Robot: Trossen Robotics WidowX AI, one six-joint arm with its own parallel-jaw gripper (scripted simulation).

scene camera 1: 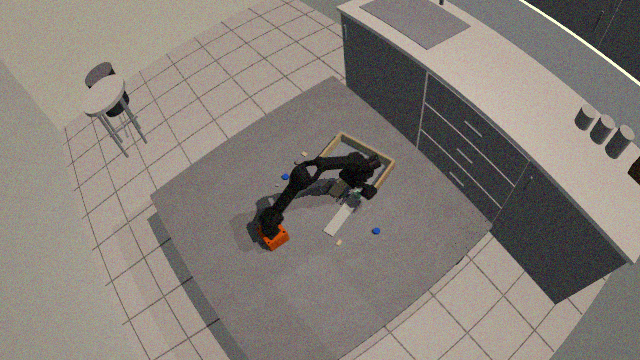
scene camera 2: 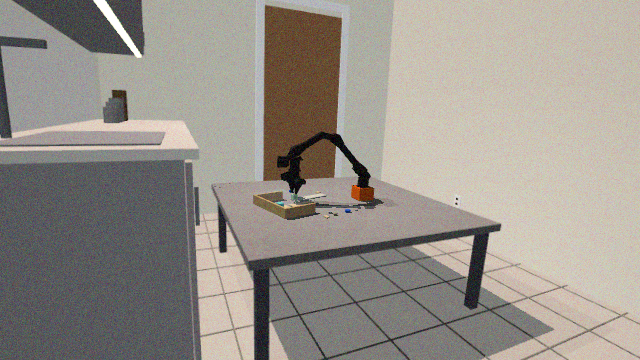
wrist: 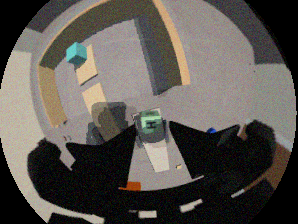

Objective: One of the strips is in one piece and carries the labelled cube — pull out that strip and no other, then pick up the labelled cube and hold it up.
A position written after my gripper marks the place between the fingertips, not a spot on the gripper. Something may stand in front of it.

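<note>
A white strip [wrist: 155,144] is visible to me, and so is my gripper [wrist: 152,125].
</note>
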